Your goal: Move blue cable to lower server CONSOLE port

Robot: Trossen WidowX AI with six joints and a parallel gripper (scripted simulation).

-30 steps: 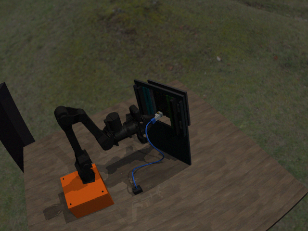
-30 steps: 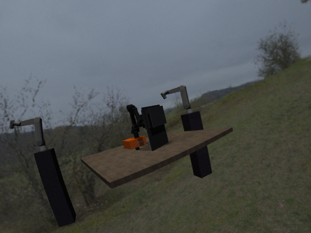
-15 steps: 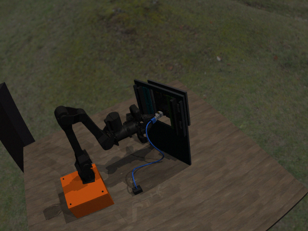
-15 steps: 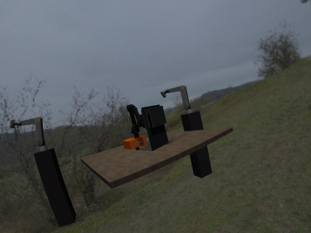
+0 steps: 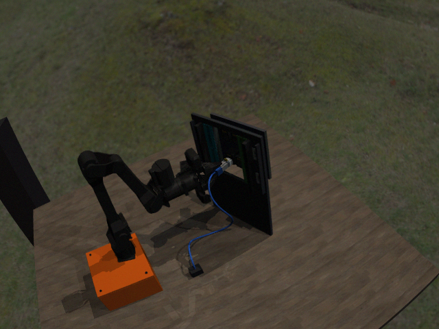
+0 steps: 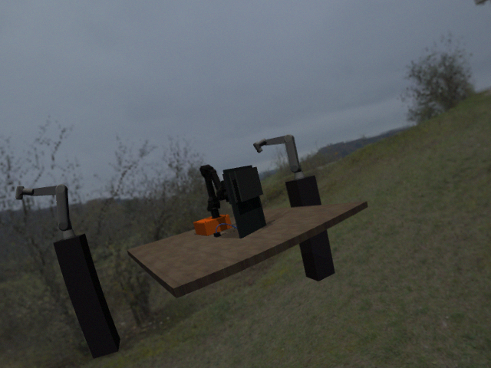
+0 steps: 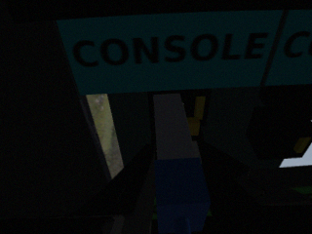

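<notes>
My gripper tip is now right at the blue plug. Round my gripper tip: black anchor block (240 mm below, 190 mm to the right, 180 mm behind).
</notes>
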